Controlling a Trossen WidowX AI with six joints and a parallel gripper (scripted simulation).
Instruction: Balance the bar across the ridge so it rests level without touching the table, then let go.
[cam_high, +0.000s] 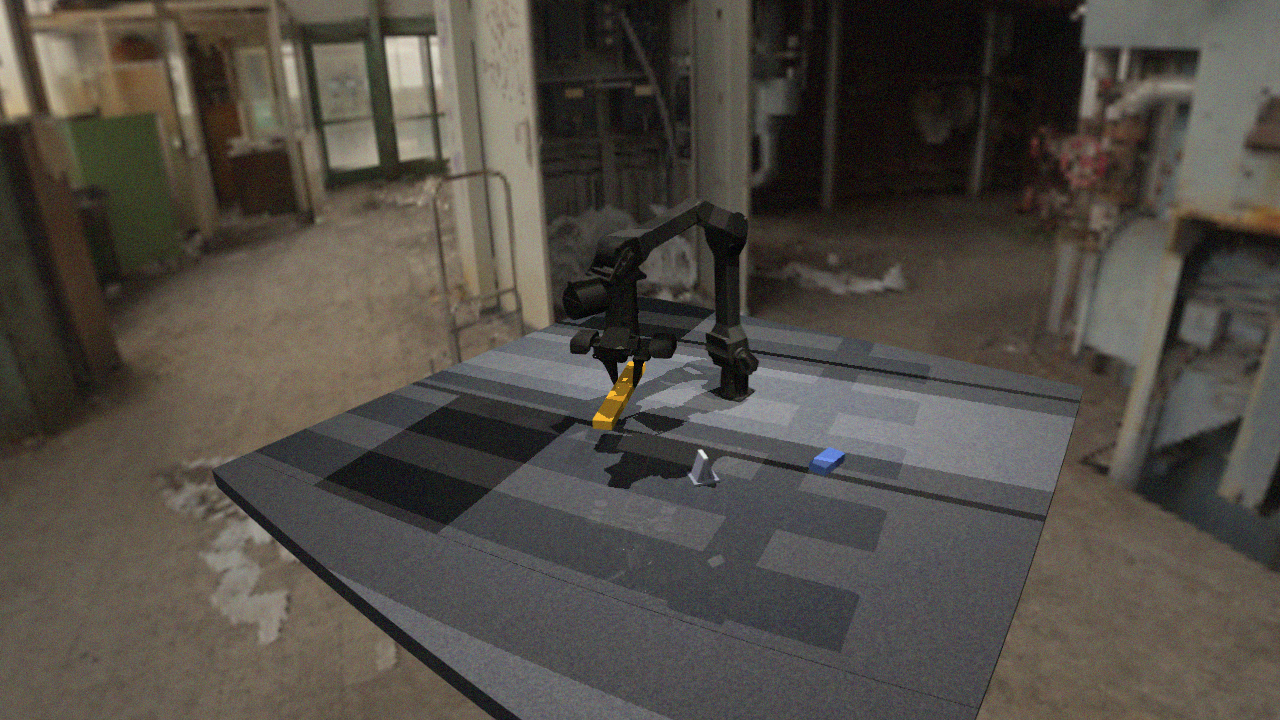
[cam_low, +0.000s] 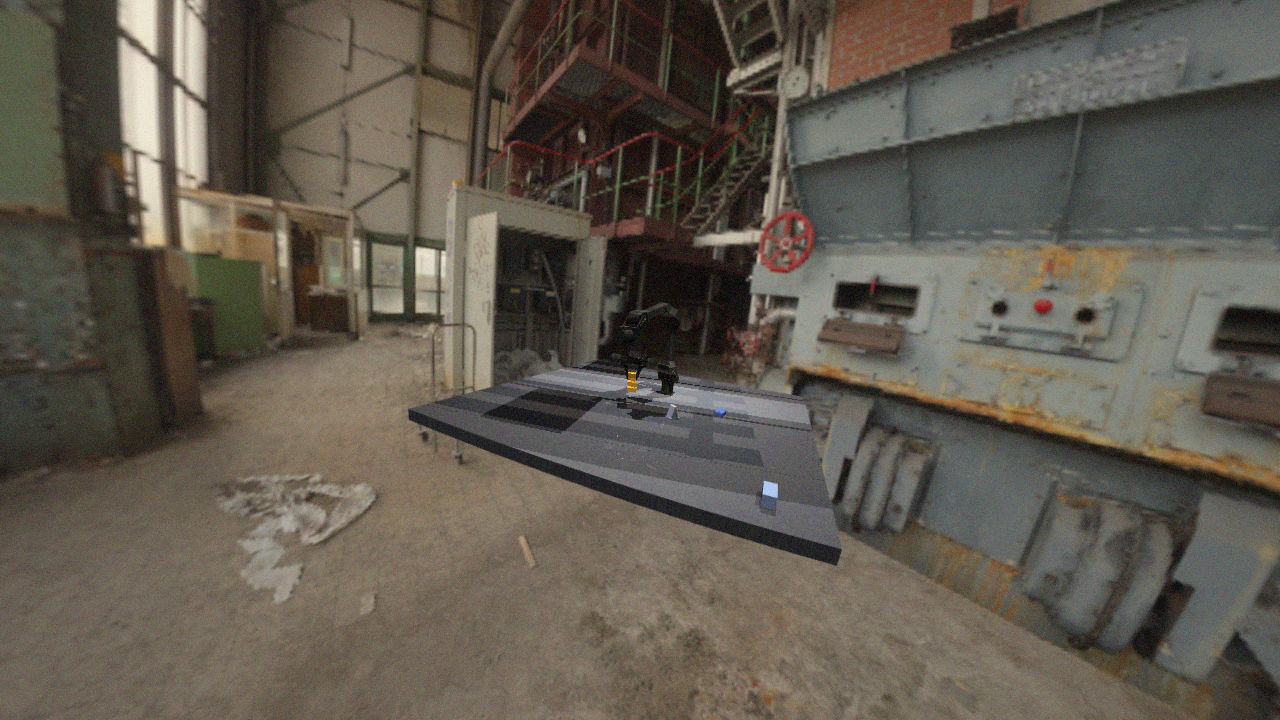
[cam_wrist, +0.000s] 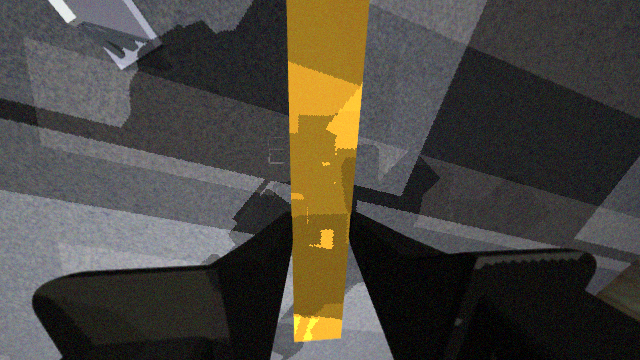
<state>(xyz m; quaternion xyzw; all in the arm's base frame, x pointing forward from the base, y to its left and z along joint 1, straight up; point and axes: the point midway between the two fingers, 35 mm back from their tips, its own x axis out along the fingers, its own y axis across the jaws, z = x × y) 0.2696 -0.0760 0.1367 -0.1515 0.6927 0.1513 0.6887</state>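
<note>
My gripper tip is 3 cm short of the bar and 1 cm to the right of it. Round my gripper tip: light blue cube 47 cm ahead, 58 cm to the left, 9 cm below; flat blue block 11 cm behind, 36 cm to the left, 9 cm below.
</note>
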